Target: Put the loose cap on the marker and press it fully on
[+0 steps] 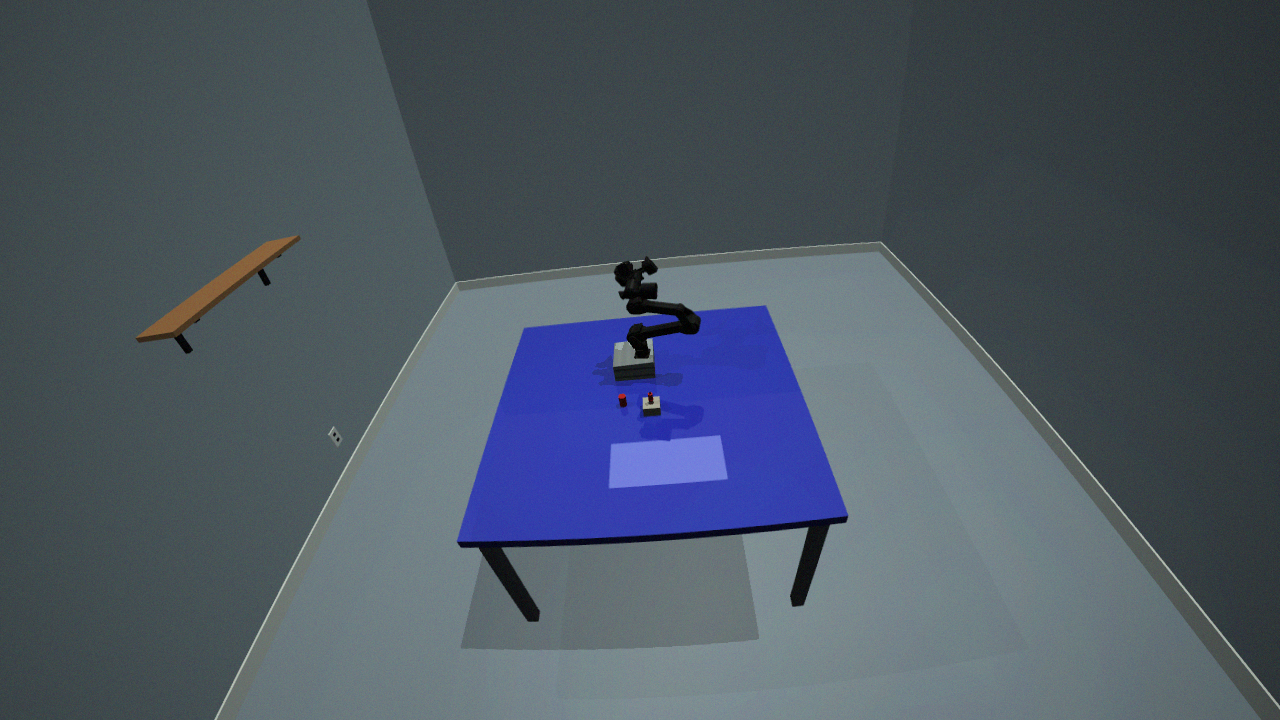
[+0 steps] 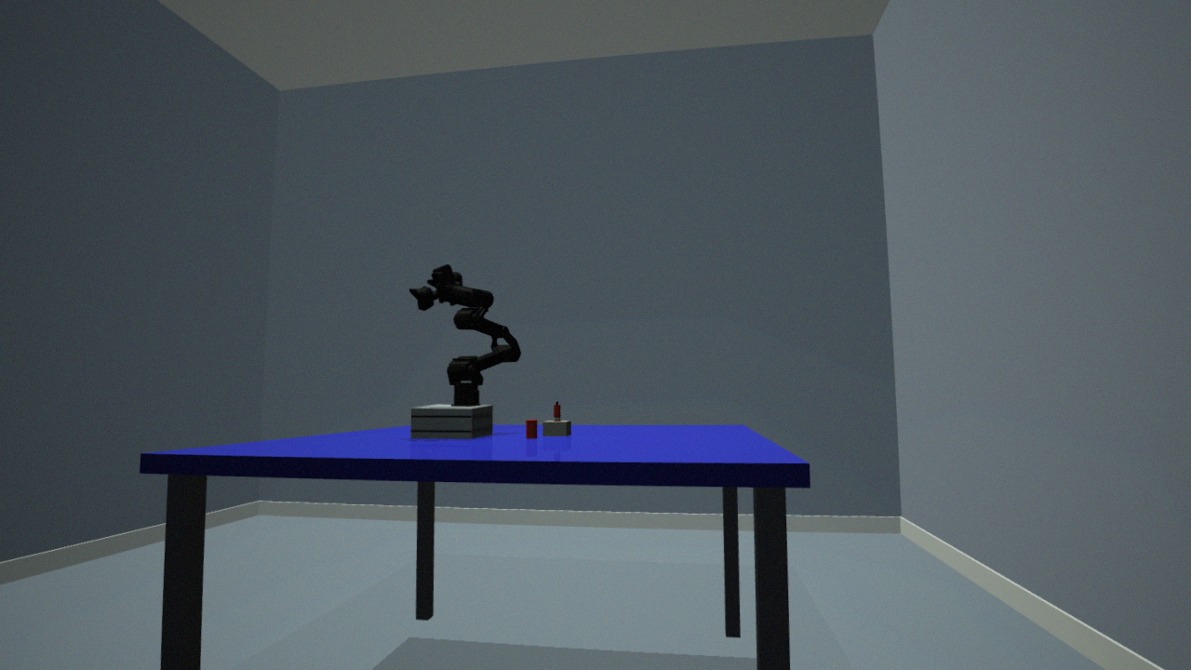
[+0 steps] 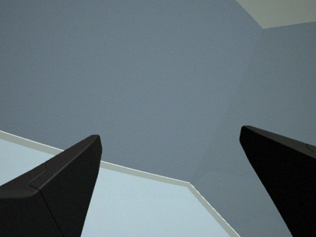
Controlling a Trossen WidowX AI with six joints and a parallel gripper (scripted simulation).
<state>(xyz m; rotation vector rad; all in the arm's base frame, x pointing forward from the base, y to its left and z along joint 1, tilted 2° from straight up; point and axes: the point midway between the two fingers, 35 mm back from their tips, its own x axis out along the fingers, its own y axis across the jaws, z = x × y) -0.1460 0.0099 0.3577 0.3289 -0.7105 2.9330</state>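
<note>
The red cap lies 41 cm ahead of my gripper tip, 5 cm to the right of it and 43 cm below it. Round my gripper tip: holder block: 43 cm ahead, 7 cm to the left, 44 cm below.
</note>
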